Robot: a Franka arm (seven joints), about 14 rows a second.
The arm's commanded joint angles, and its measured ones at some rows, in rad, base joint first. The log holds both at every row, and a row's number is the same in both.
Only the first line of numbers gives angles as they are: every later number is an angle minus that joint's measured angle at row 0.
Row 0, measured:
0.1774, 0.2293, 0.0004, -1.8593, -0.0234, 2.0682, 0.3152
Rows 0 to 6, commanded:
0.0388, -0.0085, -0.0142, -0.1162, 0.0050, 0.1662, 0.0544
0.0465, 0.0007, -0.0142, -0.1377, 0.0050, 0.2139, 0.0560
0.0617, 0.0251, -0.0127, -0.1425, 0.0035, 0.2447, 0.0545
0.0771, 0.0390, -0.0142, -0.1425, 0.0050, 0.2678, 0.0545
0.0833, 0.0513, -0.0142, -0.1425, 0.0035, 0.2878, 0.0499
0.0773, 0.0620, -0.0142, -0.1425, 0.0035, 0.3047, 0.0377
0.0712, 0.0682, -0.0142, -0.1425, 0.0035, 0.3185, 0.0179
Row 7, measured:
0.0644, 0.0605, -0.0022, -0.1365, 0.0000, 0.2767, 0.0428
